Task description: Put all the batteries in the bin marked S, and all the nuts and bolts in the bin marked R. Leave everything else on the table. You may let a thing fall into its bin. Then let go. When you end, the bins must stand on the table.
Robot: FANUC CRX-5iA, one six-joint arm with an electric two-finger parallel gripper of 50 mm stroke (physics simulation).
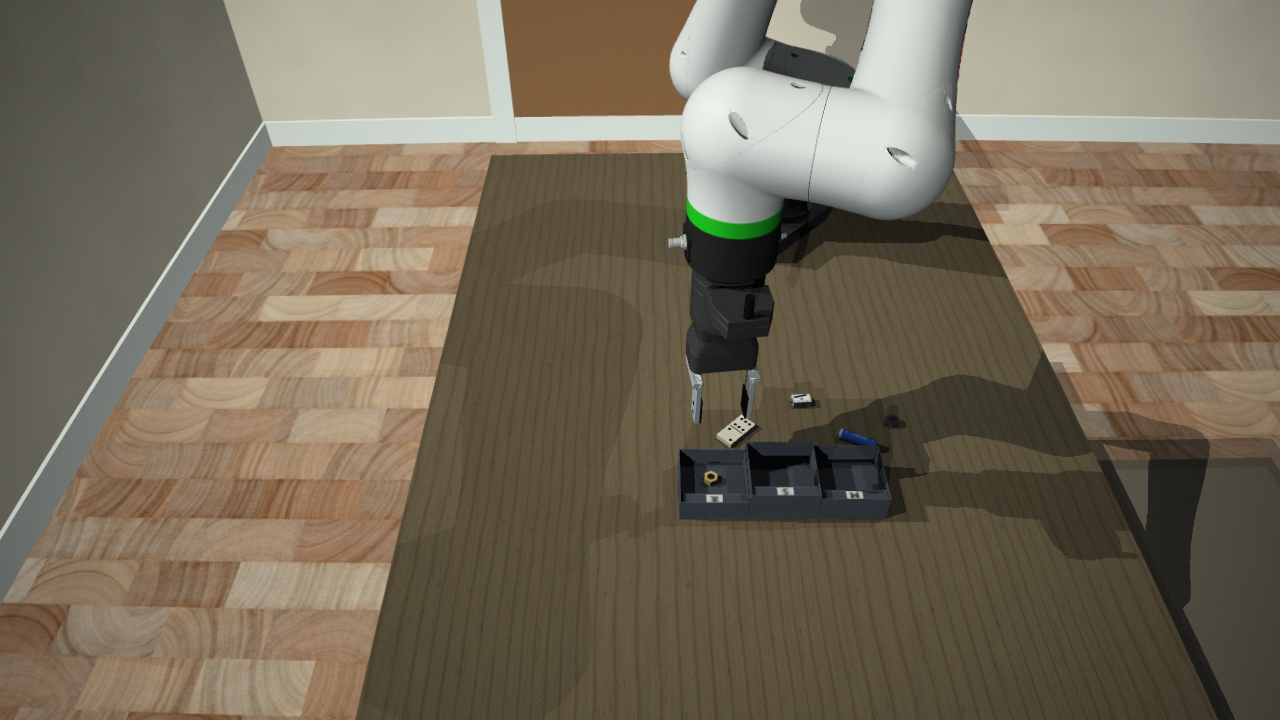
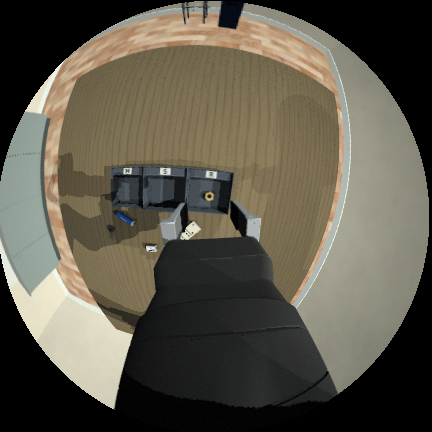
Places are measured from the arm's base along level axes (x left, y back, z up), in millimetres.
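Pixels of known places: gripper, fingertip midpoint: [image 1: 720,414] [image 2: 208,210].
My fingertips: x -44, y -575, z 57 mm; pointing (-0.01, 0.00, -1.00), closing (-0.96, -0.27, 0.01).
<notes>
Behind a point stands the place of what it marks.
A brass nut [image 1: 710,478] @(x -50, y -576, z -62 mm) [image 2: 209,196] @(x -51, y -571, z -62 mm) lies in the bin marked R [image 1: 713,507] @(x -42, y -625, z -55 mm) [image 2: 211,174] @(x -44, y -615, z -50 mm). The bin marked S [image 1: 784,505] @(x 42, y -613, z -51 mm) [image 2: 165,171] @(x 39, y -604, z -36 mm) stands in the middle of the joined row, with no object visible inside. A blue battery [image 1: 856,437] @(x 134, y -481, z -64 mm) [image 2: 124,218] @(x 133, y -481, z -64 mm) lies on the table beside the bin marked M. A small dark round thing [image 1: 891,420] @(x 182, y -439, z -69 mm) [image 2: 111,228] @(x 179, y -440, z -70 mm), too dim to identify surely, lies near the battery. My gripper [image 1: 723,407] @(x -44, y -575, z 57 mm) [image 2: 208,210] @(x -44, y -575, z 57 mm) is open and empty, above the table just behind bin R, with its fingers above the domino's area.
The bin marked M [image 1: 854,506] @(x 125, y -602, z -53 mm) [image 2: 127,171] @(x 123, y -591, z -43 mm) is joined to bin S at the row's end. A cream domino [image 1: 735,430] @(x -24, y -484, z -71 mm) [image 2: 192,229] @(x -32, y -490, z -71 mm) lies behind the bins, close to their wall. A small white and metal thing [image 1: 801,400] @(x 61, y -421, z -67 mm) [image 2: 151,247] @(x 58, y -421, z -66 mm) lies farther back on the table [image 1: 537,402] @(x -299, y -465, z -78 mm) [image 2: 200,100] @(x 19, y -774, z -78 mm).
</notes>
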